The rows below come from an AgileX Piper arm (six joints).
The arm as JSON. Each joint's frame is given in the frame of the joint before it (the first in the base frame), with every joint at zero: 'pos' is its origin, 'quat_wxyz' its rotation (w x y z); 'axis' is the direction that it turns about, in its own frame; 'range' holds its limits. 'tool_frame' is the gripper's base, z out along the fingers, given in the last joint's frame.
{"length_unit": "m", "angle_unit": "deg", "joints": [
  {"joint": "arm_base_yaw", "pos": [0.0, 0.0, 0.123], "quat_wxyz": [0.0, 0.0, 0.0, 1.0], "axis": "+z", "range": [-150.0, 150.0]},
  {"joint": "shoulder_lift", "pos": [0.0, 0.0, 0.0], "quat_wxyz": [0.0, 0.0, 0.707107, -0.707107], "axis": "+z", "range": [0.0, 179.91]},
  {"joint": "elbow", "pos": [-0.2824, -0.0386, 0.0], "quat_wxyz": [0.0, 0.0, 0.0, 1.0], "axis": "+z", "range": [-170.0, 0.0]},
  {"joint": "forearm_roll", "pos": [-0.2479, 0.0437, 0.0], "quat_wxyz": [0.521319, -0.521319, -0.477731, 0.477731], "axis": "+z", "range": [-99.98, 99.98]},
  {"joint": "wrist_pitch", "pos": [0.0, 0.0, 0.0], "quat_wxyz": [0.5, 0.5, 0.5, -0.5], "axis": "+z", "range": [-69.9, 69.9]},
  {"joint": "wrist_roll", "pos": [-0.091, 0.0, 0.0], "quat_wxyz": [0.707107, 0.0, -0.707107, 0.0], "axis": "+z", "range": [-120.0, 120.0]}
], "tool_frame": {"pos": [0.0, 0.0, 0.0], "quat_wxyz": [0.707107, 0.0, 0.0, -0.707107]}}
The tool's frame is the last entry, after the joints.
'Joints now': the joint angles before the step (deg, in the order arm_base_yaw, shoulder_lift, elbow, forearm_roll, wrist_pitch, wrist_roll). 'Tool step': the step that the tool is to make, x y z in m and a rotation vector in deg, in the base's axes. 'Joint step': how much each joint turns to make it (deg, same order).
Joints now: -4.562, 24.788, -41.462, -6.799, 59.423, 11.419
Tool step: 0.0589, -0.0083, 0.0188, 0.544, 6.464, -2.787
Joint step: -0.334, 16.212, -7.726, -2.311, -1.655, 3.041
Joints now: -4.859, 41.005, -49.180, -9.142, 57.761, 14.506
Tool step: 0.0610, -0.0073, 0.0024, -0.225, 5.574, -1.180
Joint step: -0.021, 14.529, -6.982, -1.768, -1.802, 1.629
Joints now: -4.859, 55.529, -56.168, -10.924, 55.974, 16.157
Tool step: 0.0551, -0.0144, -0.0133, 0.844, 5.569, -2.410
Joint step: -2.458, 12.914, -6.014, 0.109, -1.257, 0.248
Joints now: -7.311, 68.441, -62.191, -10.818, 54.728, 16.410
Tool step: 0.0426, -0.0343, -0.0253, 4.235, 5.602, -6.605
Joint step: -6.656, 11.753, -5.480, 3.310, -0.032, -0.343
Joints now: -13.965, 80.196, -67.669, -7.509, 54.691, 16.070
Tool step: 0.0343, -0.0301, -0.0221, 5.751, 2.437, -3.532
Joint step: -5.084, 9.824, -6.080, 6.147, 0.049, -2.846
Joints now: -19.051, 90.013, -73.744, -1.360, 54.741, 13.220
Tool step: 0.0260, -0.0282, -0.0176, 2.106, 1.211, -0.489
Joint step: -3.552, 7.843, -5.888, 3.203, -0.060, -4.067
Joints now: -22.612, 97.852, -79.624, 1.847, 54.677, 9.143
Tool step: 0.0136, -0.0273, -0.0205, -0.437, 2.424, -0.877
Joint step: -2.845, 5.974, -3.712, -0.717, -0.185, -1.923
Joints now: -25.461, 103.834, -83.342, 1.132, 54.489, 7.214
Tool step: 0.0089, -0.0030, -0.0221, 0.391, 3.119, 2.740
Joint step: 0.191, 3.666, -0.567, -0.150, -0.073, -2.643
